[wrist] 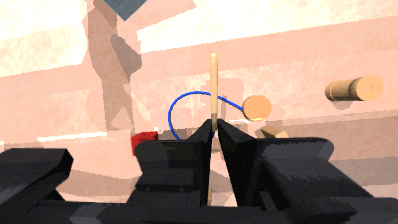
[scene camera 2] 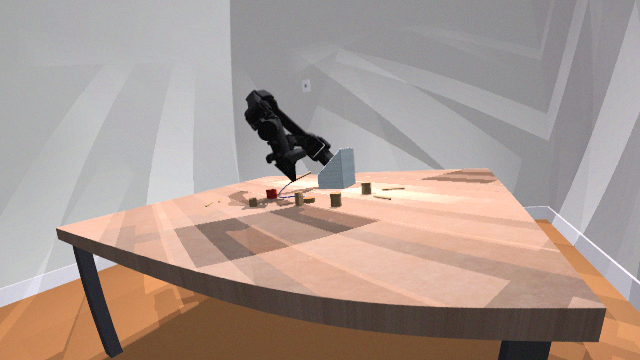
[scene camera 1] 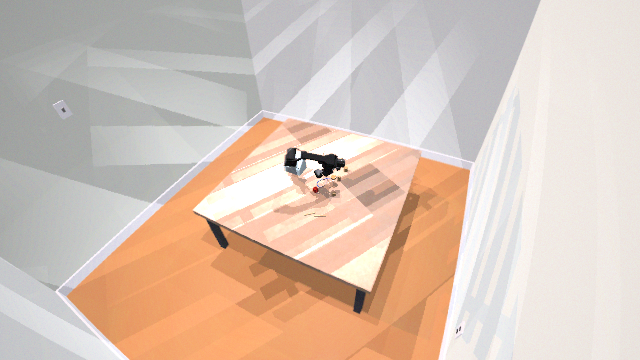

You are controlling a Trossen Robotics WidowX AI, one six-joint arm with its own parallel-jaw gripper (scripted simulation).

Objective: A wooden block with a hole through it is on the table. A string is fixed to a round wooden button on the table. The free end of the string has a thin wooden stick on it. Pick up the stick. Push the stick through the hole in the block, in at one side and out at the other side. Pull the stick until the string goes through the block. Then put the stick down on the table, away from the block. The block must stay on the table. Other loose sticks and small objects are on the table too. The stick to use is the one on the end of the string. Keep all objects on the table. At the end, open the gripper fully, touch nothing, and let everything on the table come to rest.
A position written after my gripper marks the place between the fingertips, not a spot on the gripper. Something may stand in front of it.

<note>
I see my gripper (scene camera 2: 294, 181).
My gripper also shows in the wrist view (wrist: 214, 122).
</note>
